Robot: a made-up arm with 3 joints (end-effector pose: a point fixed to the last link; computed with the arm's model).
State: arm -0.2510 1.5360 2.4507
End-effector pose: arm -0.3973 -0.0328 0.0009 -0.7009 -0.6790 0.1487 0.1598
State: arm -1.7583 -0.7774 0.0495
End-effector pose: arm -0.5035 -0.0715 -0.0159 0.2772 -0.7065 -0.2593 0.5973
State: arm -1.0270 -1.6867 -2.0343
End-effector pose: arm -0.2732 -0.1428 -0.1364 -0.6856 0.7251 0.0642 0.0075
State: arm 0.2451 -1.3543 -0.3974
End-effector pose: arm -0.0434 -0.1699 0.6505 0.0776 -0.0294 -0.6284 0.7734
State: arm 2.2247 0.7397 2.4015
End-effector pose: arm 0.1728 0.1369 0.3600 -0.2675 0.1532 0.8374 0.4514
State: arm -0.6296 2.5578 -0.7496
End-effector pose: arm -0.3844 0.0271 0.3982 -0.1758 0.2505 0.8800 0.3632
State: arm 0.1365 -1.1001 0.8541
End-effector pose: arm 0.2014 -0.0174 0.5050 -0.3847 0.2689 -0.4506 0.7594
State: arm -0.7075 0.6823 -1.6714
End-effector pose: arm -0.1122 -0.2365 0.2957 0.5780 0.0139 0.4526 0.6788
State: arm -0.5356 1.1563 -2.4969
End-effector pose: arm -0.0219 -0.0926 0.0976 0.7202 0.4297 0.3771 0.3930
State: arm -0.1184 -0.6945 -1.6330
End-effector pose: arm -0.2775 -0.3140 0.3067 0.6978 -0.2857 -0.1921 0.6281
